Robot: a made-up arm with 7 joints. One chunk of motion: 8 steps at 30 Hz.
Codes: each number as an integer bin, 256 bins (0 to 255) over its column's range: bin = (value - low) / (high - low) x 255, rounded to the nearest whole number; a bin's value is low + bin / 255 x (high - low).
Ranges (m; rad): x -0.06..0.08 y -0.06..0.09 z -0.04..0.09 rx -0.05..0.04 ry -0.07..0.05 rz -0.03..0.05
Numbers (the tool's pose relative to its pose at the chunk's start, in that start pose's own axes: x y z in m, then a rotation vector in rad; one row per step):
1: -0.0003 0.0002 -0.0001 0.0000 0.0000 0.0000
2: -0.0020 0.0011 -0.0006 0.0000 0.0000 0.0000
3: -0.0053 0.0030 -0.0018 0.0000 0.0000 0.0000
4: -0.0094 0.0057 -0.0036 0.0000 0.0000 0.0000
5: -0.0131 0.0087 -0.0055 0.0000 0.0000 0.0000
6: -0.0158 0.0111 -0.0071 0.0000 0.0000 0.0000
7: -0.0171 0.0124 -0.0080 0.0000 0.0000 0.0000
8: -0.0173 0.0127 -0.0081 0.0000 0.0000 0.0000
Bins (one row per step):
1: 109 102 78 142 149 96
2: 106 104 77 142 149 96
3: 100 107 75 142 149 96
4: 92 112 71 142 149 96
5: 85 117 68 142 149 96
6: 81 121 65 142 149 96
7: 78 123 63 142 149 96
8: 78 124 63 142 149 96

